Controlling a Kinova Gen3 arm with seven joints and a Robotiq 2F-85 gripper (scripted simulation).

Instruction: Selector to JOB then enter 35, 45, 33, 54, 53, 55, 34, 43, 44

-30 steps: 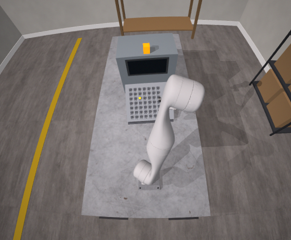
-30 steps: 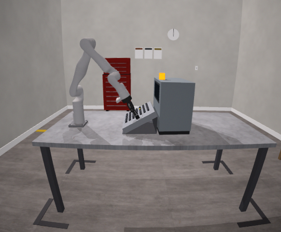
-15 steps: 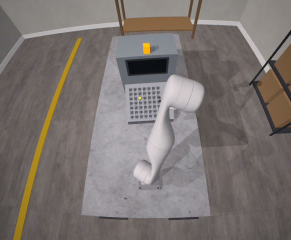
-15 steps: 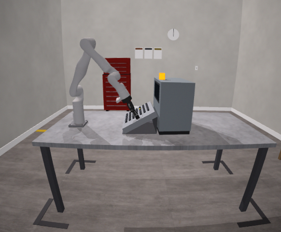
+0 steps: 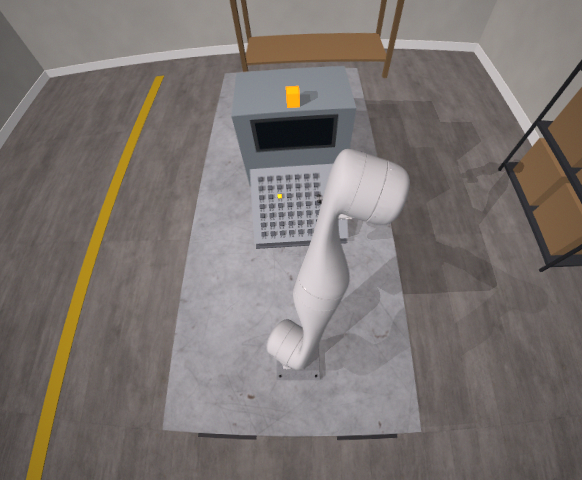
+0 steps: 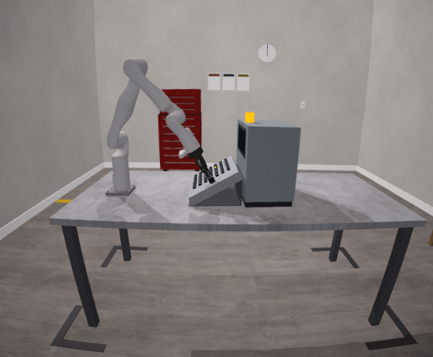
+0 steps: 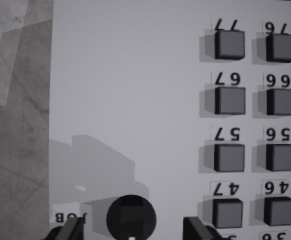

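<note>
Right now the black selector knob is 30 mm below my hand and 20 mm ahead of it. The rest, counted from my hand: sloped keypad 110 mm to the left, 80 mm below, 40 mm ahead.
</note>
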